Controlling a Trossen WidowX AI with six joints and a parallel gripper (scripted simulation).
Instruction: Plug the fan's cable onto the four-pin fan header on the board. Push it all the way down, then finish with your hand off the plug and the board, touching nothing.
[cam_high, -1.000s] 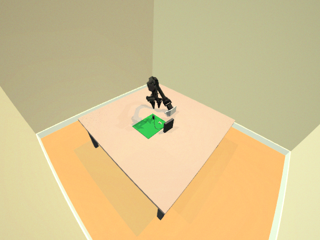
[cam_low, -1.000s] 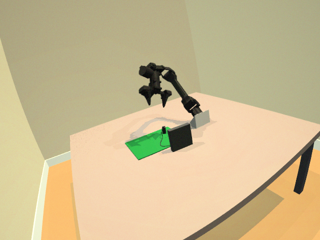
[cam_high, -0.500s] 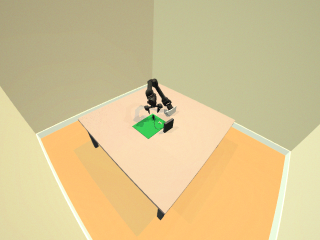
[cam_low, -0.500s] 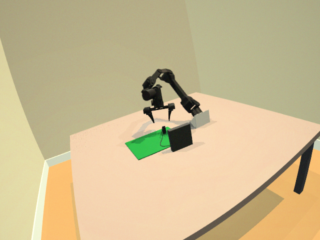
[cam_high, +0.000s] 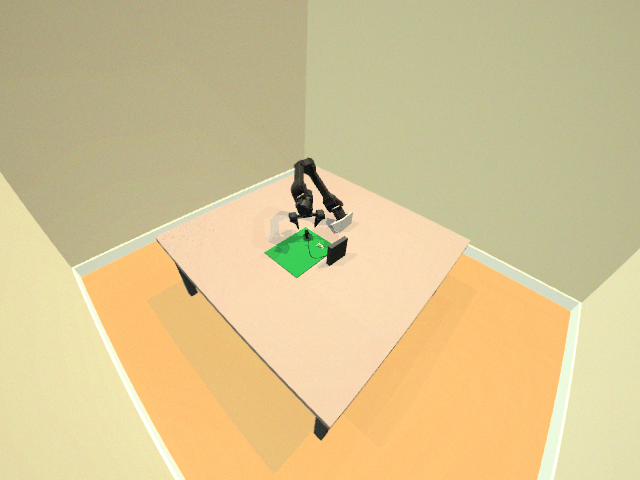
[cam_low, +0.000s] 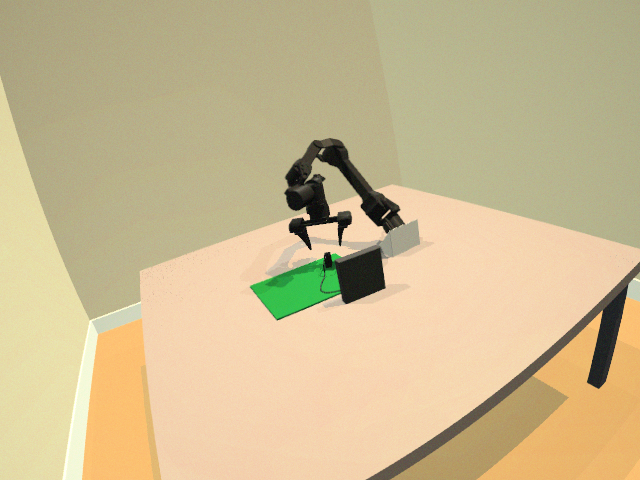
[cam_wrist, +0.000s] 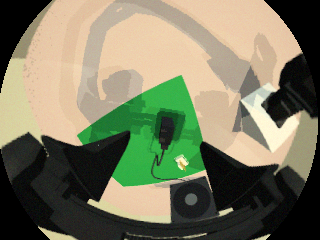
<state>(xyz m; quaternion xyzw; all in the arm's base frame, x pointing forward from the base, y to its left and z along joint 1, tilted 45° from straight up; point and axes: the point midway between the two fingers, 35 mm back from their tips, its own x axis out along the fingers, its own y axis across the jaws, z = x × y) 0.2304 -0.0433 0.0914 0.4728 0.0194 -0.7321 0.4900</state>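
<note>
Right now the dark plug is 40 mm below my gripper tip. Round my gripper tip: black square fan 220 mm to the left, 50 mm ahead; green board 100 mm ahead, 80 mm below, 40 mm to the left.
</note>
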